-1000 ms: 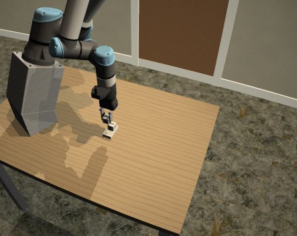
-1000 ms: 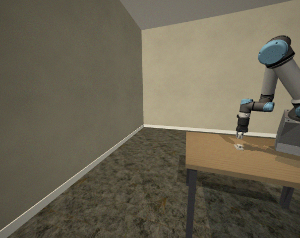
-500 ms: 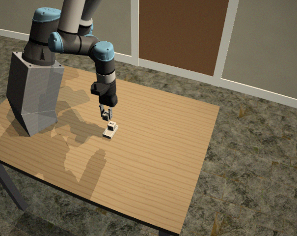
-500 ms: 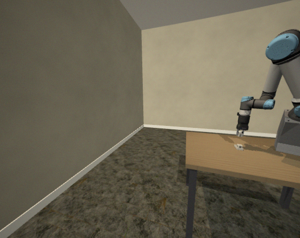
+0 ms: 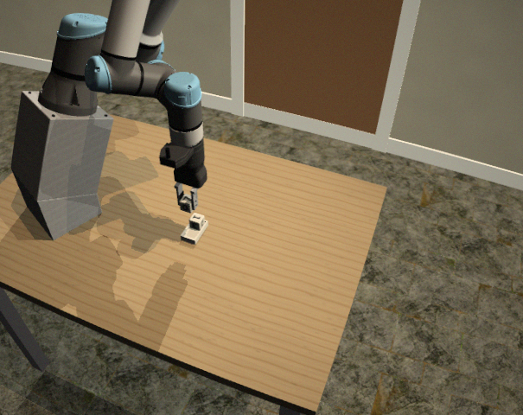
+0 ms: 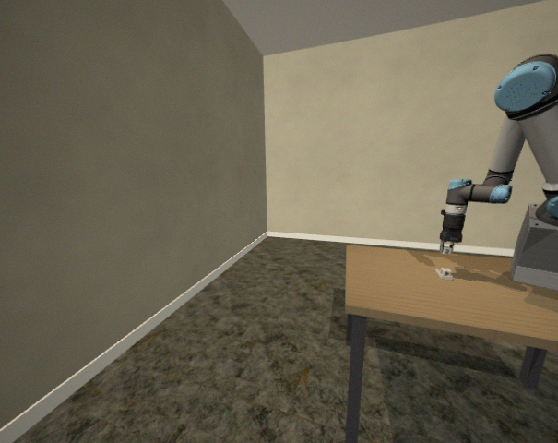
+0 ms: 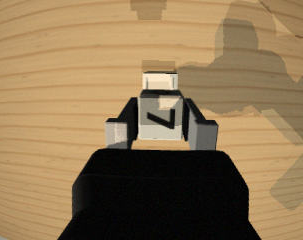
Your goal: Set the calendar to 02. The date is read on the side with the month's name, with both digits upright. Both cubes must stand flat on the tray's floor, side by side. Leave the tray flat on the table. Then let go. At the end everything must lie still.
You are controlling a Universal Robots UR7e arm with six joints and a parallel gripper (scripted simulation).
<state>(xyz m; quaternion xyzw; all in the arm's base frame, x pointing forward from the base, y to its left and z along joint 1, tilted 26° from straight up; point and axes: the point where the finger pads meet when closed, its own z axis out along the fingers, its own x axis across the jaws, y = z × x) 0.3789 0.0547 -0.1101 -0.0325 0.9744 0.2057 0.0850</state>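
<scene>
The calendar tray lies 2 cm to the left of my hand and 13 cm below it. Also, from my hand: digit cube 1 cm below.
</scene>
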